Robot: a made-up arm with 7 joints. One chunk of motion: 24 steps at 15 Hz.
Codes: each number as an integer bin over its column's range. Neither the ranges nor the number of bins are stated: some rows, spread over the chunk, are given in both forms.
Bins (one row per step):
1: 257 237 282 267 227 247
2: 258 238 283 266 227 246
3: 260 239 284 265 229 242
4: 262 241 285 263 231 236
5: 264 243 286 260 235 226
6: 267 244 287 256 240 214
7: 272 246 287 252 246 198
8: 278 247 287 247 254 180
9: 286 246 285 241 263 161
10: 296 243 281 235 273 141
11: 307 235 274 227 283 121
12: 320 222 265 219 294 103
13: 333 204 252 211 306 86
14: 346 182 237 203 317 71
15: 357 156 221 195 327 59
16: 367 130 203 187 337 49
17: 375 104 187 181 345 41
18: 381 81 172 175 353 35
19: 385 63 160 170 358 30
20: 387 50 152 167 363 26
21: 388 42 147 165 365 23
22: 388 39 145 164 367 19
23: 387 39 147 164 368 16
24: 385 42 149 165 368 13
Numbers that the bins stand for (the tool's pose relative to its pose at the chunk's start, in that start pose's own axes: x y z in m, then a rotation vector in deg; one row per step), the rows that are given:
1: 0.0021 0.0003 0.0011 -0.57 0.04 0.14
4: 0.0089 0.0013 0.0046 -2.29 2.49 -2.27
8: 0.0308 0.0028 0.0070 -9.14 16.58 -14.55
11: 0.0705 -0.0002 -0.0083 -17.71 34.34 -27.48
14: 0.1240 -0.0137 -0.0517 -28.00 55.17 -38.44
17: 0.1637 -0.0335 -0.1104 -37.43 72.32 -45.01
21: 0.1815 -0.0493 -0.1574 -44.29 84.57 -48.96
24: 0.1774 -0.0493 -0.1550 -44.29 86.41 -51.15
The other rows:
2: 0.0034 0.0005 0.0023 -1.00 0.04 -0.08
3: 0.0062 0.0008 0.0035 -1.43 1.27 -0.96
5: 0.0116 0.0018 0.0058 -3.57 4.94 -4.47
6: 0.0158 0.0021 0.0070 -5.29 8.01 -7.10
7: 0.0226 0.0026 0.0070 -7.00 11.68 -10.60
9: 0.0418 0.0026 0.0046 -11.71 22.09 -18.71
10: 0.0555 0.0018 -0.0001 -14.29 28.22 -23.10
12: 0.0884 -0.0035 -0.0188 -21.14 41.08 -31.42
13: 0.1062 -0.0081 -0.0341 -24.57 48.43 -35.15
15: 0.1390 -0.0203 -0.0705 -31.43 61.30 -41.07
16: 0.1527 -0.0269 -0.0916 -34.86 67.42 -43.26
18: 0.1719 -0.0394 -0.1280 -40.00 77.22 -46.33
19: 0.1774 -0.0440 -0.1421 -42.14 80.28 -47.42
20: 0.1801 -0.0473 -0.1515 -43.43 83.35 -48.30
22: 0.1815 -0.0501 -0.1597 -44.71 85.80 -49.84
23: 0.1801 -0.0501 -0.1574 -44.71 86.41 -50.49

